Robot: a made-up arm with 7 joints.
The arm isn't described. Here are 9 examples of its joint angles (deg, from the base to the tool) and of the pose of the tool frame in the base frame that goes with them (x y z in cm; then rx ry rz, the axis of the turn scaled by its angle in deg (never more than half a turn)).
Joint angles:
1: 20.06 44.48 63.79 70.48 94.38 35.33 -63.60
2: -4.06 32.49 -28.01 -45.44 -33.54 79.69 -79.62
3: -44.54 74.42 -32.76 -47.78 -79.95 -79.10 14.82
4: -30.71 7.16 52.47 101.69 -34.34 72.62 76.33
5: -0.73 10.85 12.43 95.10 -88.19 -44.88 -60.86
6: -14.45 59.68 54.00 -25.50 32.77 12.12 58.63
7: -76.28 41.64 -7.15 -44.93 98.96 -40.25 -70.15
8: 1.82 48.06 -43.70 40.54 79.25 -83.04 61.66
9: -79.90 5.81 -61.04 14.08 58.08 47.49 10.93
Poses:
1: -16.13 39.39 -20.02 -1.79 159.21 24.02
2: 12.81 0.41 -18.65 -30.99 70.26 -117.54
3: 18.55 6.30 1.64 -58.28 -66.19 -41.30
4: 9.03 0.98 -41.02 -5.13 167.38 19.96
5: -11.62 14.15 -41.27 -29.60 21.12 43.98
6: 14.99 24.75 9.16 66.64 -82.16 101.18
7: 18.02 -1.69 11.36 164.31 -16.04 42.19
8: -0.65 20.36 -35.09 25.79 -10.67 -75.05
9: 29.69 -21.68 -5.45 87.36 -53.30 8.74
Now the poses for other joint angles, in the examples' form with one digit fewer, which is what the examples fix.
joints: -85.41 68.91 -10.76 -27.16 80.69 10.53 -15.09
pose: 18.7 5.4 20.1 120.9 -66.3 73.2
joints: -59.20 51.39 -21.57 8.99 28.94 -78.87 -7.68
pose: 32.4 7.6 -2.0 79.0 -90.7 -68.0
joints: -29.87 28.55 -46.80 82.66 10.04 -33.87 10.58
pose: 16.7 18.4 -38.7 60.3 35.0 -31.9
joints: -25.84 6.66 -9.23 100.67 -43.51 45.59 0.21
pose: 3.5 6.7 -43.5 -29.4 129.1 22.5
